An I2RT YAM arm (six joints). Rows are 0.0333 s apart.
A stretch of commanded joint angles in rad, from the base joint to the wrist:
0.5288 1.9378 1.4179 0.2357 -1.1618 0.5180
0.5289 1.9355 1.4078 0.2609 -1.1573 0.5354
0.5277 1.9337 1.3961 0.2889 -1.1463 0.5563
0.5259 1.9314 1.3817 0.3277 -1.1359 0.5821
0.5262 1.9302 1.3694 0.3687 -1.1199 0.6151
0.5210 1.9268 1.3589 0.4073 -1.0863 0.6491
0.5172 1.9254 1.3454 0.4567 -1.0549 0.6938
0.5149 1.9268 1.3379 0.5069 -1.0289 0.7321
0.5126 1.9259 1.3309 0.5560 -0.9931 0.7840
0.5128 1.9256 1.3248 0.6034 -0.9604 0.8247
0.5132 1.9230 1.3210 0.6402 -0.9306 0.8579
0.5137 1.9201 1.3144 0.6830 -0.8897 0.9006
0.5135 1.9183 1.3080 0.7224 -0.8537 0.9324
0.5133 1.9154 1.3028 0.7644 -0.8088 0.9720
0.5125 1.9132 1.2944 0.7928 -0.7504 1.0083
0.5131 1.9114 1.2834 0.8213 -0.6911 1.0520
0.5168 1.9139 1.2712 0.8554 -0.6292 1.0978
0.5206 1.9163 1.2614 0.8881 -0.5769 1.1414
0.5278 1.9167 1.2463 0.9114 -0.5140 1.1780
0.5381 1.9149 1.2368 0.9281 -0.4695 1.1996
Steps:
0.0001 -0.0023 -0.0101 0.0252 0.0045 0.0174
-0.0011 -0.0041 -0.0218 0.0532 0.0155 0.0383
-0.0029 -0.0064 -0.0362 0.0920 0.0259 0.0641
-0.0026 -0.0076 -0.0485 0.1330 0.0419 0.0971
-0.0078 -0.0110 -0.0590 0.1716 0.0755 0.1311
-0.0116 -0.0124 -0.0725 0.2210 0.1069 0.1758
-0.0139 -0.0110 -0.0800 0.2712 0.1329 0.2141
-0.0162 -0.0119 -0.0870 0.3203 0.1687 0.2660
-0.0160 -0.0122 -0.0931 0.3677 0.2014 0.3067
-0.0156 -0.0148 -0.0969 0.4045 0.2312 0.3399
-0.0151 -0.0177 -0.1035 0.4473 0.2721 0.3826
-0.0153 -0.0195 -0.1099 0.4867 0.3081 0.4144
-0.0155 -0.0224 -0.1151 0.5287 0.3530 0.4540
-0.0163 -0.0246 -0.1235 0.5571 0.4114 0.4903
-0.0157 -0.0264 -0.1345 0.5856 0.4707 0.5340
-0.0120 -0.0239 -0.1467 0.6197 0.5326 0.5798
-0.0082 -0.0215 -0.1565 0.6524 0.5849 0.6234
-0.0010 -0.0211 -0.1716 0.6757 0.6478 0.6600
0.0093 -0.0229 -0.1811 0.6924 0.6923 0.6816

